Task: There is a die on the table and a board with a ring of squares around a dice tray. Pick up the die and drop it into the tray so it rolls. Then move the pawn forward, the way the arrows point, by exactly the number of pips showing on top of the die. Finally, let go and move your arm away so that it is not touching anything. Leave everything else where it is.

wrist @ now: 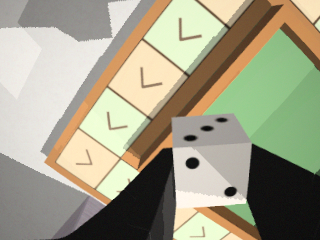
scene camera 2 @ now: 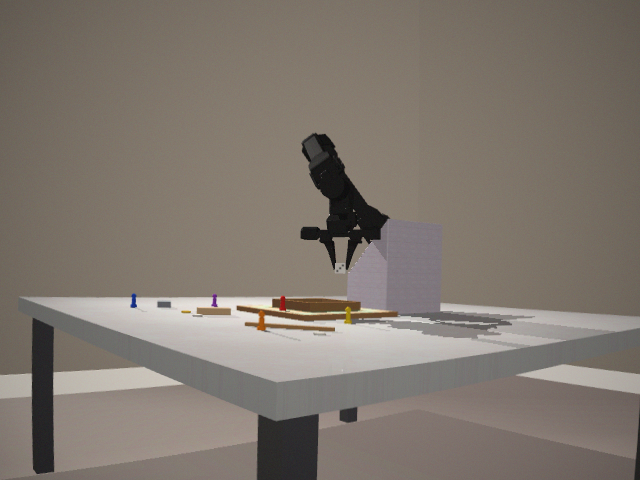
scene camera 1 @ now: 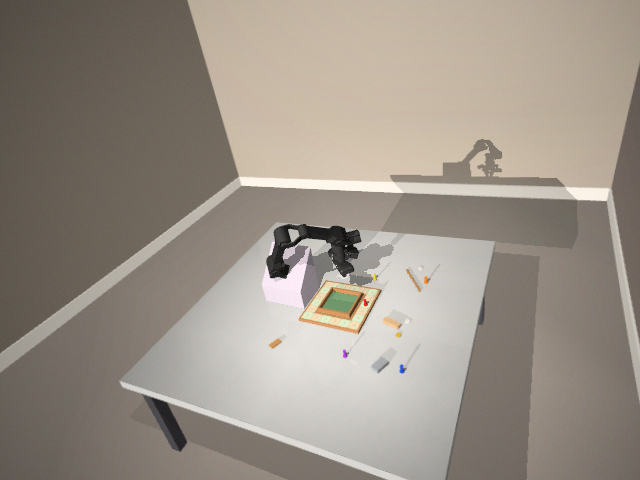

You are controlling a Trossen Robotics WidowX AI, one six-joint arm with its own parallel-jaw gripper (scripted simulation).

Scene:
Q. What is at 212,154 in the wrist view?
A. A white die.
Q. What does my gripper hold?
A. A white die.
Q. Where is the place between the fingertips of my gripper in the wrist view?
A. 206,155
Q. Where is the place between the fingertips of my gripper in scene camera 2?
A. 340,269

